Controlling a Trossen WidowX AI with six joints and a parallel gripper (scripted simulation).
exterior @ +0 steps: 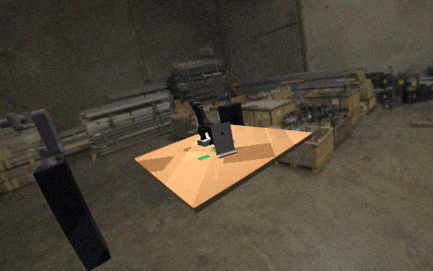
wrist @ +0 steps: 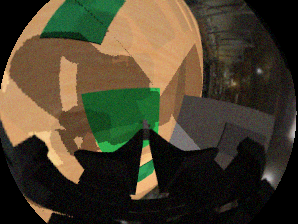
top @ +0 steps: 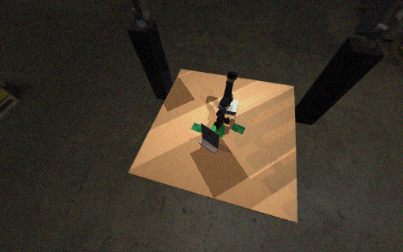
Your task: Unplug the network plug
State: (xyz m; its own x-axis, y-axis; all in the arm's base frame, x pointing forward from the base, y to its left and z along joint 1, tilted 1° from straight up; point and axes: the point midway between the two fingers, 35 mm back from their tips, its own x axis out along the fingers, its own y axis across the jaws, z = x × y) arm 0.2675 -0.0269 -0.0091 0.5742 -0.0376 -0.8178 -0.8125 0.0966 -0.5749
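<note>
My gripper tip is right at the network plug. Round my gripper tip: grey upright panel (150 mm ahead, 100 mm above, 40 mm to the right); green marked square (20 mm below, 10 mm behind).
</note>
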